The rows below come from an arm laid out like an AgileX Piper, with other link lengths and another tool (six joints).
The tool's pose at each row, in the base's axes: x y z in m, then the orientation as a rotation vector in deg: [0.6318 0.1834 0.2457 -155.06 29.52 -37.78]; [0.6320 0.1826 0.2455 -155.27 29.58 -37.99]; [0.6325 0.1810 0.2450 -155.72 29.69 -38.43]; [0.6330 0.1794 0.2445 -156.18 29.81 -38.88]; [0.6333 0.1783 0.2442 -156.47 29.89 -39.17]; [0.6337 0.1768 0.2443 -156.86 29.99 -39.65]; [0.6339 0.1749 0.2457 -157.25 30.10 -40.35]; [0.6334 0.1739 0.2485 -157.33 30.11 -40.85]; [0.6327 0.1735 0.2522 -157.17 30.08 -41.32]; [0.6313 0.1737 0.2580 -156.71 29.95 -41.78]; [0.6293 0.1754 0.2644 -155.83 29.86 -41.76]
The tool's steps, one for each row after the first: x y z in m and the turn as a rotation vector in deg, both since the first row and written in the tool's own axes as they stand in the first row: [0.0004 0.0007 0.0001 -0.23 0.15 -0.06]; [0.0013 0.0022 0.0004 -0.71 0.47 -0.21]; [0.0022 0.0037 0.0008 -1.21 0.80 -0.35]; [0.0028 0.0047 0.0009 -1.52 1.01 -0.44]; [0.0038 0.0059 0.0007 -1.95 1.35 -0.58]; [0.0052 0.0070 -0.0007 -2.40 1.84 -0.75]; [0.0063 0.0070 -0.0036 -2.52 2.19 -0.85]; [0.0073 0.0061 -0.0071 -2.41 2.51 -0.89]; [0.0082 0.0042 -0.0127 -1.99 2.81 -0.89]; [0.0083 0.0008 -0.0187 -1.15 2.80 -0.66]
